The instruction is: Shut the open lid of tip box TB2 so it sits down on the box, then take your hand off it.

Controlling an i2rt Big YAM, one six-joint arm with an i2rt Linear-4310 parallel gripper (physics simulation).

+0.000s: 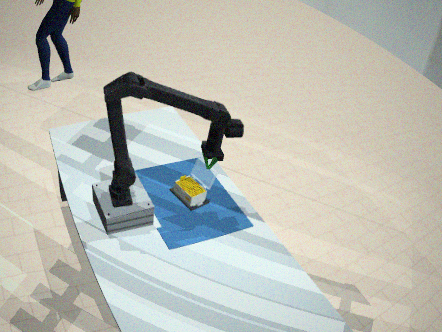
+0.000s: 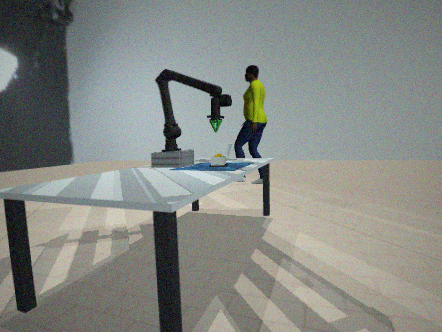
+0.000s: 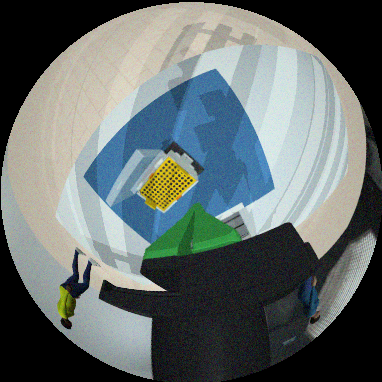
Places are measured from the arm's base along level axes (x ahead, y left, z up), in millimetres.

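Pixels of known places: gripper, between the fingertips: [image 1: 208,168] [image 2: 215,132] [image 3: 197,207]; arm's base, origin of its link: [image 1: 120,196] [image 2: 171,151].
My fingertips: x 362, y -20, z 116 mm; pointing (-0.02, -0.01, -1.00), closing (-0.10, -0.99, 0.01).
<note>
Ahead of a thing's pixels: the offset from my fingertips to its top centre. "*": to the spot under its first point. Level surfaces: height alone.
The tip box {dy +77, dx -29, dz -140 mm} [image 1: 189,191] [image 2: 218,160] [image 3: 167,184] has a white body and a yellow tip rack on top, and sits on a dark base on the blue mat. Its clear lid {* dy +105, dx +38, dz -114 mm} [image 1: 204,173] [image 2: 229,150] [image 3: 131,176] stands open, tilted up from the long side of the box away from the arm's base. No TB2 label can be read. My gripper [image 1: 209,167] [image 2: 215,131] [image 3: 197,207] has green fingers, is shut with nothing between them, and points down. It hangs in the air well above the box, apart from box and lid.
The blue mat {dz -214 mm} [image 1: 172,238] [image 2: 192,168] [image 3: 250,165] lies on the white table {dz -217 mm} [image 1: 240,280] [image 2: 125,192] [image 3: 280,85]. The arm's grey base block [image 1: 125,212] [image 2: 172,159] [image 3: 235,222] stands beside the mat. A person in yellow [image 2: 255,102] [image 3: 65,302] stands beyond the table.
</note>
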